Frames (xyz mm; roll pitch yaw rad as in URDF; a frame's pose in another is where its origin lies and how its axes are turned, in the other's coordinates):
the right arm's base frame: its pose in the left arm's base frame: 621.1 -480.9 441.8 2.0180 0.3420 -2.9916
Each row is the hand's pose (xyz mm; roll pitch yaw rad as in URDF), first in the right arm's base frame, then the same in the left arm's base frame.
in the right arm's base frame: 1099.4 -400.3 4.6 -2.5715 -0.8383 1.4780
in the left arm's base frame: -257.4 -784.5 -268.8 0.1308 -0.2443 1.8780
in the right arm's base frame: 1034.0 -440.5 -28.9 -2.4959 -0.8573 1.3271
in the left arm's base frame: -182.2 -821.3 -267.4 0.0763 -0.1795 1.9580
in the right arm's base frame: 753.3 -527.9 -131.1 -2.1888 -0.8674 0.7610
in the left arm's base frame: 110.2 -908.5 -205.8 -0.0628 0.0890 2.2071
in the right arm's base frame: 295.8 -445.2 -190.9 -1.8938 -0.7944 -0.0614
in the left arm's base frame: 505.8 -867.1 42.2 -0.3116 0.5965 2.4358
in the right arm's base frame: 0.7 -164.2 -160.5 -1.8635 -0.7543 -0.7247
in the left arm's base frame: 678.8 -690.4 367.5 -0.8550 1.0599 2.3024
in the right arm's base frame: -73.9 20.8 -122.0 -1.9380 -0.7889 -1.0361
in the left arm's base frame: 681.3 -574.0 534.0 -1.5498 1.1797 1.8577
